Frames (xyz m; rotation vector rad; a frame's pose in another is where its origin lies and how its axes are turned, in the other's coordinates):
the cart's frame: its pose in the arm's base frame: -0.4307 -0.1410 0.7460 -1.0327 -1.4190 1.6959
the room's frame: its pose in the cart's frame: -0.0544 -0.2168 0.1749 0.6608 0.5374 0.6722
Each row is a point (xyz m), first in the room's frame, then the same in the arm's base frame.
Working: the room's frame: its pose in the arm's base frame: -0.5596 -0.2296 0.9829 -1.4867 -0.1231 1.9139

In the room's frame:
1: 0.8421 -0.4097 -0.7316
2: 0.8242 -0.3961 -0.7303
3: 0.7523 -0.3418 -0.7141
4: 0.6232 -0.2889 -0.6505
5: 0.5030 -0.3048 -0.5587
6: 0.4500 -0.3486 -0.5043
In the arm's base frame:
1: 0.1937 0.3169 0.2437
2: 0.1879 0.2969 0.2523
3: 0.1555 0.2204 0.2907
4: 0.0874 0.1279 0.3924
5: 0.0254 0.1016 0.5287
6: 0.0028 0.1222 0.6109

